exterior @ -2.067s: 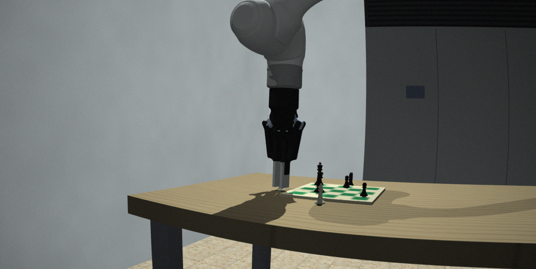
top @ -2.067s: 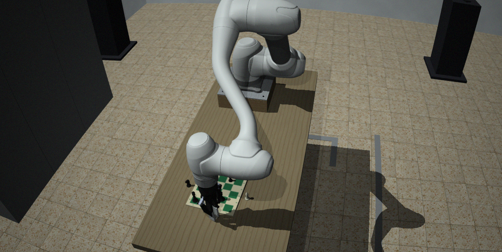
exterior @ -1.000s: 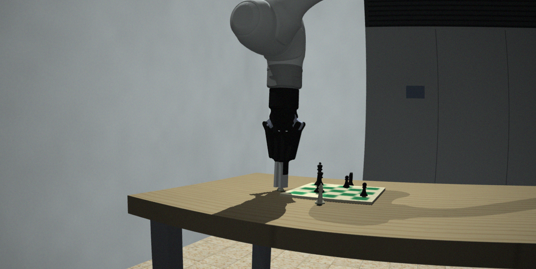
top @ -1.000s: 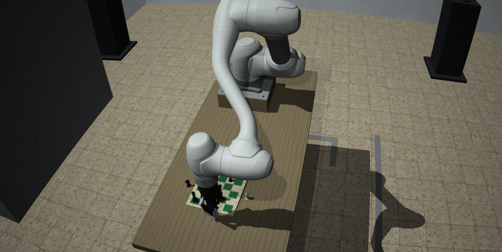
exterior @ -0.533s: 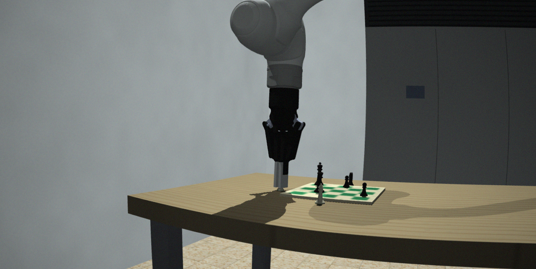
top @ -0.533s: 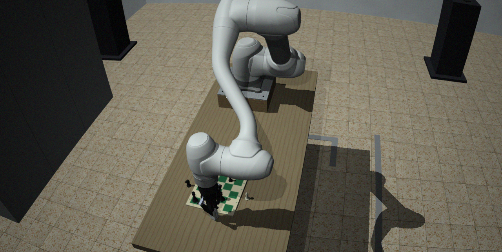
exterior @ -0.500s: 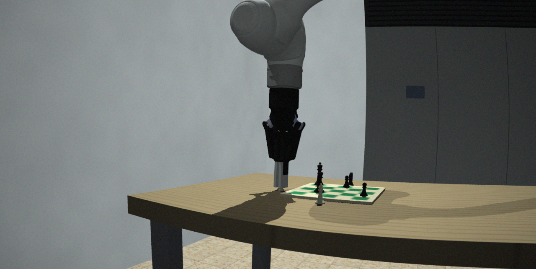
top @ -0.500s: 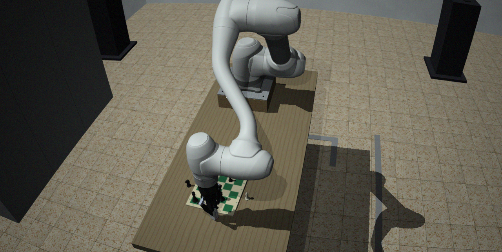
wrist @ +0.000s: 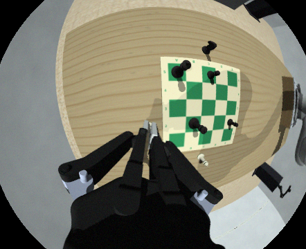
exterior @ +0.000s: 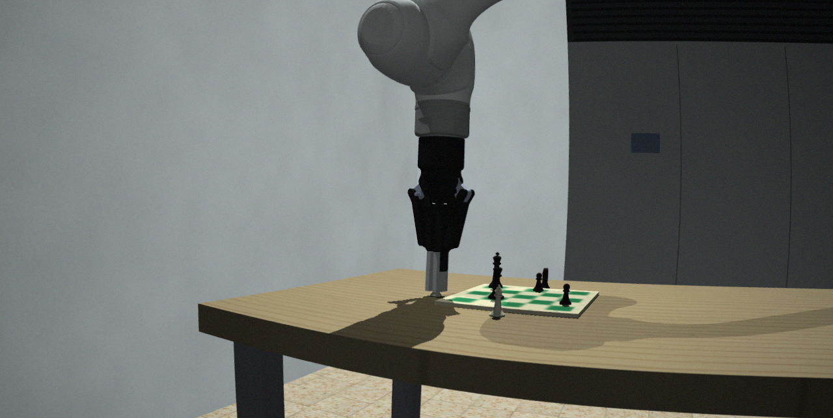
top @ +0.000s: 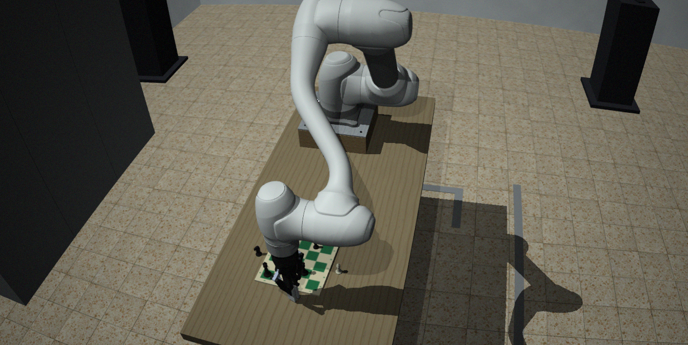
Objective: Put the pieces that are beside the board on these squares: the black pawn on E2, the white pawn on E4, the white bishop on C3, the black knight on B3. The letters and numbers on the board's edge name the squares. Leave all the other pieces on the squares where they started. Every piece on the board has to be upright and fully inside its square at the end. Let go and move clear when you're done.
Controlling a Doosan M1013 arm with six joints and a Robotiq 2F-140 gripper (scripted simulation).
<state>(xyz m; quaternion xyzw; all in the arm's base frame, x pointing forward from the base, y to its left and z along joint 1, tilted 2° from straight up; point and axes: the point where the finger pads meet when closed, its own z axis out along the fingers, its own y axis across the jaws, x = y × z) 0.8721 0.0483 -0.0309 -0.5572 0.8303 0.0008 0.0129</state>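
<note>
The green-and-cream chessboard is 140 mm behind my hand, 40 mm below it and 30 mm to the right of it. From my hand the other things lie so: white bishop 130 mm behind, 110 mm to the left, 20 mm below; then white pawn 30 mm below; then black knight 170 mm to the right, 150 mm behind, 30 mm below.
</note>
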